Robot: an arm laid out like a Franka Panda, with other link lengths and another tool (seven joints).
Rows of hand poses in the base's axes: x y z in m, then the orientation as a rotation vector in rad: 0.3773 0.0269 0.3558 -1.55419 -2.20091 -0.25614; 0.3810 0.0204 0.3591 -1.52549 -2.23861 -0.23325; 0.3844 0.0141 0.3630 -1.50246 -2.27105 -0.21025; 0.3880 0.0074 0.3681 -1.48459 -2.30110 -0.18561; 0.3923 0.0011 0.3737 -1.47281 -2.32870 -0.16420; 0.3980 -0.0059 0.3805 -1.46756 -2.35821 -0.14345; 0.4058 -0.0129 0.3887 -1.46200 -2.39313 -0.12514; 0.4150 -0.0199 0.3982 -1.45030 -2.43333 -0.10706; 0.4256 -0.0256 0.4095 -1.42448 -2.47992 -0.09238; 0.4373 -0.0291 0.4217 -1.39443 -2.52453 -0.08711; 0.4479 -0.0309 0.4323 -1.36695 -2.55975 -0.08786; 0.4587 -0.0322 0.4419 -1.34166 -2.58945 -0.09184; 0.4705 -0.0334 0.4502 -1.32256 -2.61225 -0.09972; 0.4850 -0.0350 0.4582 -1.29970 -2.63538 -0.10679; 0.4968 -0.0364 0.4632 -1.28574 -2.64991 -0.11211; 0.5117 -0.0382 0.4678 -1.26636 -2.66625 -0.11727
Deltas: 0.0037 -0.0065 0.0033 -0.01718 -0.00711 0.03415; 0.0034 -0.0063 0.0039 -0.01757 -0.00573 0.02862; 0.0036 -0.0067 0.0051 -0.01972 -0.00549 0.02465; 0.0043 -0.0063 0.0056 -0.01939 -0.00754 0.01940; 0.0057 -0.0070 0.0068 -0.02239 -0.01184 0.01571; 0.0078 -0.0070 0.0082 -0.02322 -0.01711 0.01713; 0.0092 -0.0070 0.0095 -0.02318 -0.01935 0.02226; 0.0106 -0.0057 0.0113 -0.01928 -0.02091 0.03212; 0.0117 -0.0035 0.0122 -0.01198 -0.02192 0.03266; 0.0106 -0.0018 0.0106 -0.00575 -0.01814 0.02730; 0.0108 -0.0013 0.0096 -0.00252 -0.01604 0.02381; 0.0118 -0.0012 0.0083 0.00065 -0.01429 0.01757; 0.0145 -0.0016 0.0080 0.00086 -0.01320 0.01990; 0.0118 -0.0014 0.0050 0.00087 -0.00885 0.01212; 0.0149 -0.0018 0.0046 0.00130 -0.00857 0.01590
